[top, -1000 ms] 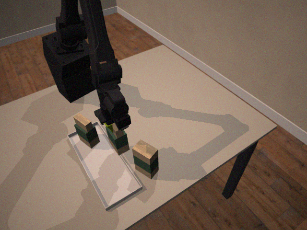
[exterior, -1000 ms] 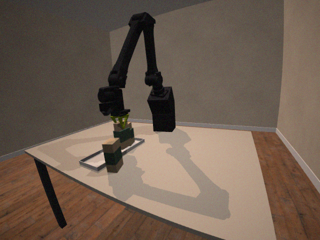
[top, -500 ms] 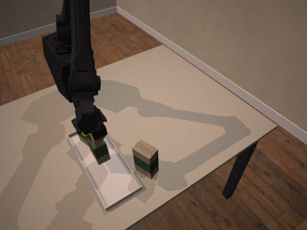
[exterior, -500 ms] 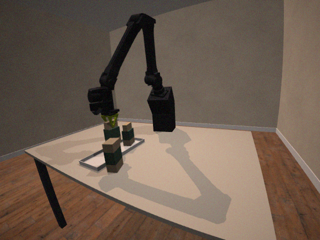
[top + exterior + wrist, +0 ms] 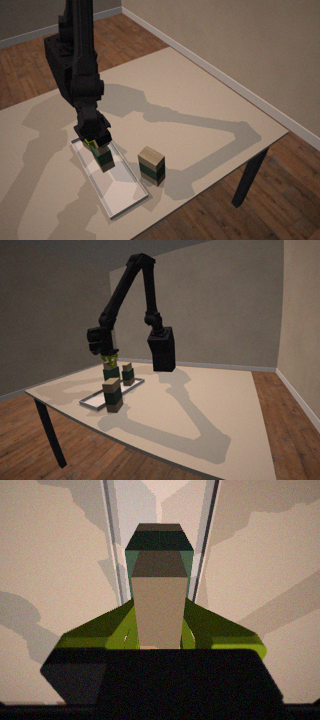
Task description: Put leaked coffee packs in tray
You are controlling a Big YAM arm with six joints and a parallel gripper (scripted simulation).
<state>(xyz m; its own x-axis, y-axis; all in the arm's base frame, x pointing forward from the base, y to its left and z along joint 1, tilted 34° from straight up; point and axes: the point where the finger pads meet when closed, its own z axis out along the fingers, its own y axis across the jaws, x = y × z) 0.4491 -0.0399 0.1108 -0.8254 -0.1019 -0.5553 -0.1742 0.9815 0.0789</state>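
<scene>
Right now my hand is 160 mm above the shallow white tray and 10 mm past it.
</scene>
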